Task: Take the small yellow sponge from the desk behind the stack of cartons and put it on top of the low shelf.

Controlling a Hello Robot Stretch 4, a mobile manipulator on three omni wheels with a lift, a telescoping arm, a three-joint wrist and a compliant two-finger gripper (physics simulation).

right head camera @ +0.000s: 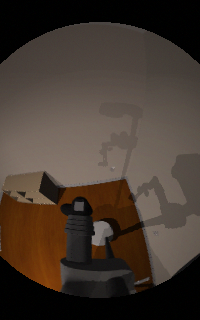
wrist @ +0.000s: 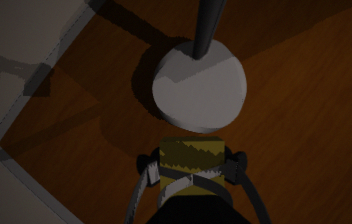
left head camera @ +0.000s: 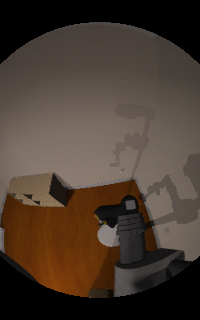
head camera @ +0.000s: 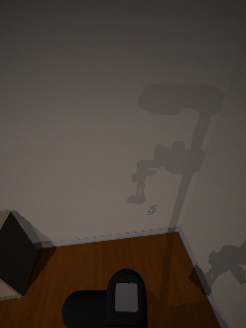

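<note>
The small yellow sponge sits between the two fingertips of my gripper, which is shut on it. It is held up above the wooden floor, seen from above in the wrist view. In the right head view the gripper and sponge are hidden behind the arm. The low shelf is a beige open-fronted unit against the wall, at the left, well away from my gripper. The desk and the stack of cartons cannot be made out.
My robot's white round base, with its dark mast, stands beside the sponge in the wrist view. The wooden floor runs to the low shelf. Walls meet at a corner ahead, with my robot's shadows on them.
</note>
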